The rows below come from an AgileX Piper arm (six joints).
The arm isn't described. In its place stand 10 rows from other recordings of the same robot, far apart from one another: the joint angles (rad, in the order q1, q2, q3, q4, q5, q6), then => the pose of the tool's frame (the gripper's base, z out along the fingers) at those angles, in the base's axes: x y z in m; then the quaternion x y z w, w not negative.
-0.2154, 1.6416, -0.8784, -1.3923, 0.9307, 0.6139 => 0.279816 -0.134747 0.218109 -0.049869 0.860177 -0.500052 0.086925
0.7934, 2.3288, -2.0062, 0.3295, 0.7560, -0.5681 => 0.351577 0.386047 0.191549 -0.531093 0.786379 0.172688 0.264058
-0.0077, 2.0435, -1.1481, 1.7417, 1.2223, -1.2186 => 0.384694 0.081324 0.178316 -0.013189 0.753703 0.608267 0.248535
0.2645, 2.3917, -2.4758, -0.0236, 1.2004, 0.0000 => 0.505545 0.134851 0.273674 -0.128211 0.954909 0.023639 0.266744
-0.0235, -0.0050, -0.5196, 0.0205, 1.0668, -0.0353 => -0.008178 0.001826 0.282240 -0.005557 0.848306 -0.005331 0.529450
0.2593, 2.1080, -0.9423, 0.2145, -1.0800, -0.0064 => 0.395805 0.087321 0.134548 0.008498 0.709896 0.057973 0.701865
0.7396, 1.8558, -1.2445, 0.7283, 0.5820, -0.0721 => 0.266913 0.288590 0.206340 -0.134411 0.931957 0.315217 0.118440
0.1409, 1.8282, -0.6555, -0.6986, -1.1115, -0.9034 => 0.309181 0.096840 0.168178 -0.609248 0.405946 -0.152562 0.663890
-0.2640, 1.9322, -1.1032, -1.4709, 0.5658, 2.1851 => 0.362898 -0.148378 0.164816 0.516963 0.733227 -0.167185 0.408874
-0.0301, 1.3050, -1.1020, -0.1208, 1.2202, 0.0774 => 0.235517 -0.017395 0.310610 0.039328 0.990623 -0.055948 0.118273
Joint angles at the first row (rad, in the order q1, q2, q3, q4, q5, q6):
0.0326 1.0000 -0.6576 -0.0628 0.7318 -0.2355
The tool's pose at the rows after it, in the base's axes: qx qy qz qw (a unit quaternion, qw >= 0); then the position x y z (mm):
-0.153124 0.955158 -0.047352 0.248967 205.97 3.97 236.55
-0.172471 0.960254 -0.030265 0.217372 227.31 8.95 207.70
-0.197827 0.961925 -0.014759 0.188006 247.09 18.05 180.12
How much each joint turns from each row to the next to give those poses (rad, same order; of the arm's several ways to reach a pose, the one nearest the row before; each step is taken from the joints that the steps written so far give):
0.0000 0.1627 0.0000 0.0124 -0.0899 -0.0173
0.0067 0.1495 -0.0012 0.0504 -0.0798 -0.0633
0.0255 0.1478 -0.0209 0.0462 -0.0628 -0.0610

